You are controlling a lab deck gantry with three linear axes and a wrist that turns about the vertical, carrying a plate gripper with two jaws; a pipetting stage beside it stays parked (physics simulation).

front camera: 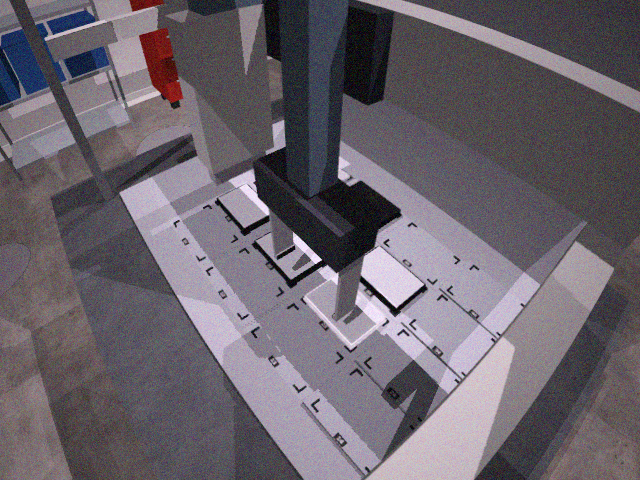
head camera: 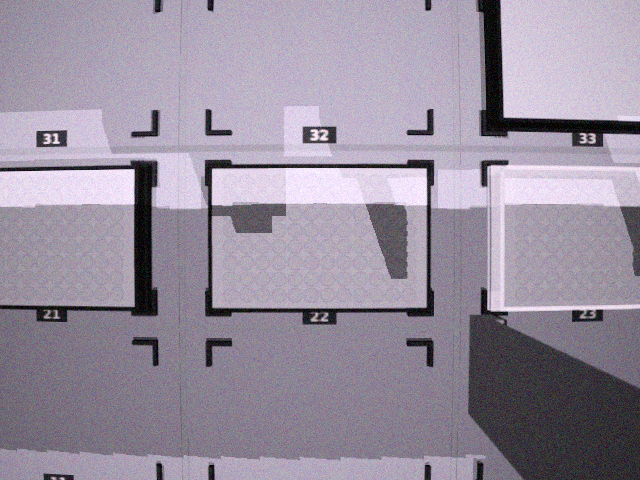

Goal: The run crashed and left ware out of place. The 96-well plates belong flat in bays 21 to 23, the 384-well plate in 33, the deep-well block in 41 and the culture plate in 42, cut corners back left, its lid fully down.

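Seen in the pictures: gripper, fingertip midpoint: (front camera: 312, 281); robot's base, origin of the base link: (front camera: 175, 223).
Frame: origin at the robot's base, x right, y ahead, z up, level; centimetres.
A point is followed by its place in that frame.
Note:
Pale 96-well plates lie flat: one with a black skirt (front camera: 241, 203) {y 5.5, x -14.5, z 1.4 cm} (head camera: 62, 248) {y 8.1, x -14.4, z 1.4 cm} in bay 21, another (front camera: 295, 266) {y 26.9, x -13.6, z 1.4 cm} (head camera: 318, 258) {y 22.7, x -13.9, z 1.4 cm} within the corner marks of bay 22, and a white-edged one (front camera: 343, 330) {y 42.5, x -11.8, z 1.4 cm} (head camera: 568, 248) {y 37.0, x -14.4, z 1.4 cm} in bay 23. A white-topped plate with a black skirt (front camera: 395, 279) {y 40.9, x -26.1, z 1.4 cm} (head camera: 568, 62) {y 37.2, x -25.1, z 1.4 cm} lies in bay 33. A black piece of ware (front camera: 381, 202) {y 24.8, x -38.9, z 1.7 cm} shows partly behind the gripper head; its lid and corners cannot be told. The ware of bay 41 is hidden by the column. My gripper (front camera: 313, 286) {y 35.8, x -10.5, z 9.5 cm} is open and empty, jaws wide apart above plates 22 and 23.
A dark jaw surface (head camera: 537, 392) shows at the lower right of the head view. A grey upright housing (front camera: 227, 93) {y 25.6, x -6.6, z 37.6 cm} stands at the back left and a black block (front camera: 368, 56) {y 40.3, x -12.7, z 44.6 cm} hangs behind the column. A pale wall (front camera: 516, 382) {y 62.5, x -1.2, z 40.0 cm} edges the deck at the right. Shadows cross the plates.

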